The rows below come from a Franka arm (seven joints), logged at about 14 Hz.
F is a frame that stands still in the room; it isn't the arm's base.
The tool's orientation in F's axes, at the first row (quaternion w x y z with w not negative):
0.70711 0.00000 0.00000 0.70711
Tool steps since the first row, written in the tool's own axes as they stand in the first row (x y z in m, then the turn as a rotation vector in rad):
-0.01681 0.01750 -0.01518 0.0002 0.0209 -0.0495
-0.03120 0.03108 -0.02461 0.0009 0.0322 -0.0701
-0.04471 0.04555 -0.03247 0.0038 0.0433 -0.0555
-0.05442 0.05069 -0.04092 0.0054 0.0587 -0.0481
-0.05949 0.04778 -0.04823 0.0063 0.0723 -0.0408
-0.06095 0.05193 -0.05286 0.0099 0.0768 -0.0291
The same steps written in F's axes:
-0.01750 -0.01681 -0.01518 -0.0209 0.0002 -0.0495
-0.03108 -0.03120 -0.02461 -0.0322 0.0009 -0.0701
-0.04555 -0.04471 -0.03247 -0.0433 0.0038 -0.0555
-0.05069 -0.05442 -0.04092 -0.0587 0.0054 -0.0481
-0.04778 -0.05949 -0.04823 -0.0723 0.0063 -0.0408
-0.05193 -0.06095 -0.05286 -0.0768 0.0099 -0.0291

